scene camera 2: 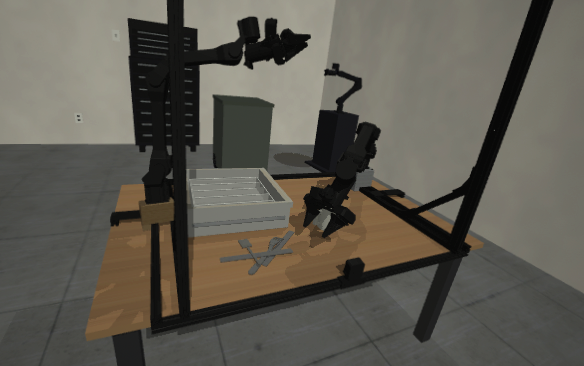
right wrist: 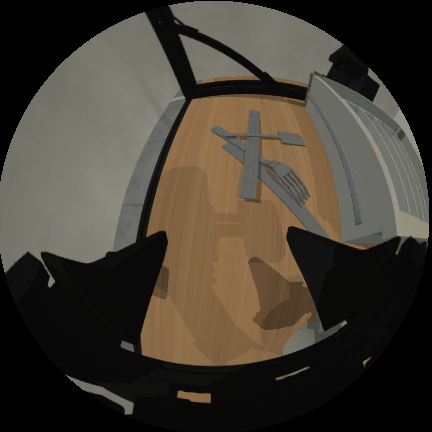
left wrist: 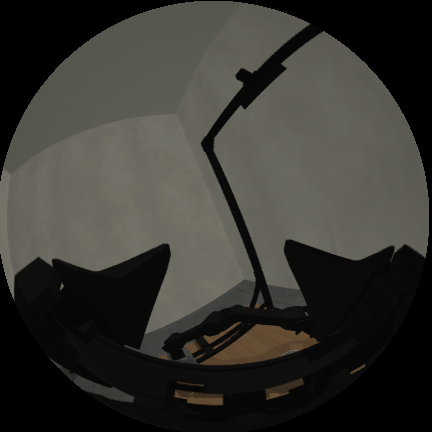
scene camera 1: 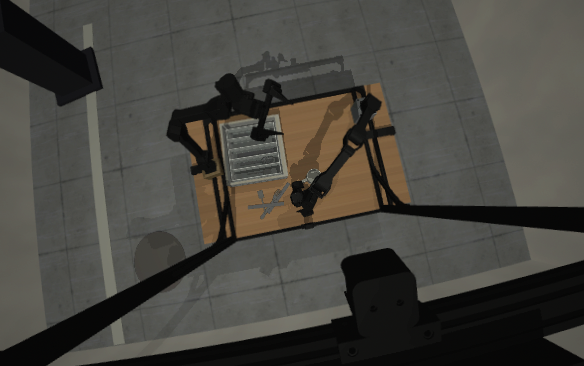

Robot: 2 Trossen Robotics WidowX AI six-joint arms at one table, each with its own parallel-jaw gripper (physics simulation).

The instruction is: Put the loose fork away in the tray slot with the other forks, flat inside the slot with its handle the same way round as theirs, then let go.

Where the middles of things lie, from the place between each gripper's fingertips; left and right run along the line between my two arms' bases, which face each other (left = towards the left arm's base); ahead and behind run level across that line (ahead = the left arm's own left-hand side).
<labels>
Now: the cutlery tray [scene camera 2: 207, 191] 570 mm below my left hand, 190 mm to the left of it and 110 mm ahead of it.
My right hand is 360 mm short of the cutlery tray, 110 mm to the right of it and 40 mm above it.
</labels>
